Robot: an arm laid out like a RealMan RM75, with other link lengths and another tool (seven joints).
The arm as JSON. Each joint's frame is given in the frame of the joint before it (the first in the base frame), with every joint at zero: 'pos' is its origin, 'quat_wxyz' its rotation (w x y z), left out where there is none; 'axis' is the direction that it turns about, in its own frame. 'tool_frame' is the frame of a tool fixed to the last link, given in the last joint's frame.
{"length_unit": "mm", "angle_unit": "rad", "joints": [
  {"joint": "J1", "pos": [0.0, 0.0, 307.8], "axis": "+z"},
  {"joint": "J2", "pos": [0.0, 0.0, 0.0], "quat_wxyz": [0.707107, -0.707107, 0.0, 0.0], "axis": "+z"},
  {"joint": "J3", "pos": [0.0, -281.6, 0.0], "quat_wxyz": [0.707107, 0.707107, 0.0, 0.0], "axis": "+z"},
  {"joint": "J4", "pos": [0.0, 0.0, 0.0], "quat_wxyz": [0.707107, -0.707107, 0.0, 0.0], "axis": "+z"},
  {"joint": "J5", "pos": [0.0, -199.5, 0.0], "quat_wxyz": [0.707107, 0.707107, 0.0, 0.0], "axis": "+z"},
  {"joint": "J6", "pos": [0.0, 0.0, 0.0], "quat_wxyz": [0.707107, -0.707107, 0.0, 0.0], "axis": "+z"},
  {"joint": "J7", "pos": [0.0, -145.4, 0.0], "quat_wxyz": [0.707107, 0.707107, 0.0, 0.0], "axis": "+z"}
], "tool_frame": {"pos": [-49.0, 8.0, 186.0], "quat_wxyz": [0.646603, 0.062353, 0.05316, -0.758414]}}
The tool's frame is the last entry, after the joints.
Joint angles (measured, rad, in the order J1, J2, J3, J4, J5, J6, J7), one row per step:
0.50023 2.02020 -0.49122 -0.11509 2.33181 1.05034 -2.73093
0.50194 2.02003 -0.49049 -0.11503 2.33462 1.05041 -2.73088
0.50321 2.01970 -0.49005 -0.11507 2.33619 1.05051 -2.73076
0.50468 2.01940 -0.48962 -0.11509 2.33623 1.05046 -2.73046
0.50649 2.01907 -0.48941 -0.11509 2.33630 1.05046 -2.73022
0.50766 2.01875 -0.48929 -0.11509 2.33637 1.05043 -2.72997
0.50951 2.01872 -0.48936 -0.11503 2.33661 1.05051 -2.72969
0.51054 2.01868 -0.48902 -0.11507 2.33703 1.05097 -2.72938
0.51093 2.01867 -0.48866 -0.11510 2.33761 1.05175 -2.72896
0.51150 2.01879 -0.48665 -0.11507 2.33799 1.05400 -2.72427
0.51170 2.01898 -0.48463 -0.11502 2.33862 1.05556 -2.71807
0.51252 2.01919 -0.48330 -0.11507 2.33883 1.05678 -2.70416
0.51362 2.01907 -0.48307 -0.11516 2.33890 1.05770 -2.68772
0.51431 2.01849 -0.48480 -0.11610 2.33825 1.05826 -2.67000
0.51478 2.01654 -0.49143 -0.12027 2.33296 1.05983 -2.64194
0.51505 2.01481 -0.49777 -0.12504 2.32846 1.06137 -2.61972
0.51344 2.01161 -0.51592 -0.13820 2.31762 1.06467 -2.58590
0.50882 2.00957 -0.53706 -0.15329 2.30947 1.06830 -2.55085
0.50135 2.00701 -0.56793 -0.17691 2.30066 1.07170 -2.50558
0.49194 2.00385 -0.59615 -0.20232 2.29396 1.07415 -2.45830
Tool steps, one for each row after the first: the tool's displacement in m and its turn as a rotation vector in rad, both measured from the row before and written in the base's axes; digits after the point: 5 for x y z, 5 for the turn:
-0.00041 0.00048 0.00107 0.00289 0.00165 0.00048
-0.00040 0.00039 0.00078 0.00183 0.00077 0.00066
-0.00067 0.00052 0.00032 0.00051 0.00023 0.00125
-0.00091 0.00064 0.00028 0.00039 0.00008 0.00171
-0.00056 0.00042 0.00024 0.00030 0.00006 0.00109
-0.00100 0.00064 0.00006 0.00015 0.00038 0.00187
-0.00058 0.00031 0.00032 0.00085 0.00058 0.00119
-0.00029 0.00006 0.00040 0.00111 0.00078 0.00078
-0.00043 -0.00005 0.00108 0.00287 0.00571 0.00193
0.00006 -0.00017 0.00107 0.00276 0.00747 0.00097
-0.00013 0.00009 0.00102 0.00192 0.01461 0.00240
-0.00029 0.00027 0.00092 0.00102 0.01628 0.00317
-0.00046 0.00035 0.00071 -0.00052 0.01538 0.00399
-0.00224 0.00087 0.00045 -0.00498 0.01772 0.01048
-0.00228 0.00079 0.00057 -0.00414 0.01224 0.00955
-0.00574 0.00131 -0.00032 -0.01242 0.00840 0.02063
-0.00481 0.00028 -0.00060 -0.01275 0.00961 0.01896
-0.00632 0.00019 -0.00056 -0.01719 0.00956 0.02433
-0.00462 -0.00044 0.00126 -0.01389 0.01263 0.02040

